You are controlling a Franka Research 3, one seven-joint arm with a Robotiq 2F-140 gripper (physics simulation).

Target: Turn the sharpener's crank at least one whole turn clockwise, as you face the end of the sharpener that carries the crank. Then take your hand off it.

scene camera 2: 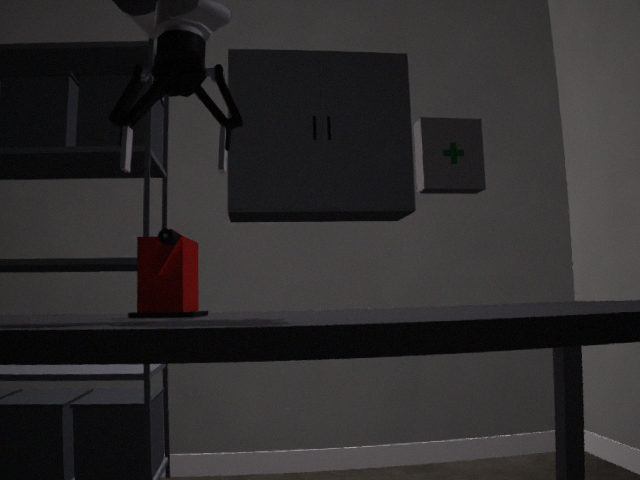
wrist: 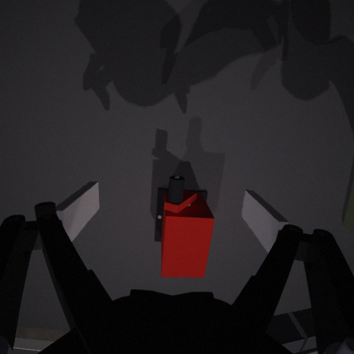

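Observation:
The red box-shaped sharpener [scene camera 2: 160, 289] [wrist: 185, 247] stands upright on its thin black base on the table [scene camera 2: 361, 316]. Its red crank arm [scene camera 2: 171, 259] [wrist: 181, 202] lies across the end face and slants up. The black crank knob [scene camera 2: 166, 236] [wrist: 176, 189] is at the upper end of the arm, level with the top edge of the body. My gripper [scene camera 2: 174, 167] [wrist: 171, 199] is wide open and empty. It hangs well above the sharpener, with its fingertips apart from the body, arm and knob.
A dark shelf rack [scene camera 2: 146, 206] stands behind the table at the left. A grey cabinet [scene camera 2: 320, 170] and a first-aid box [scene camera 2: 449, 175] hang on the wall. A green thing [wrist: 349, 205] shows at the right edge of the wrist view.

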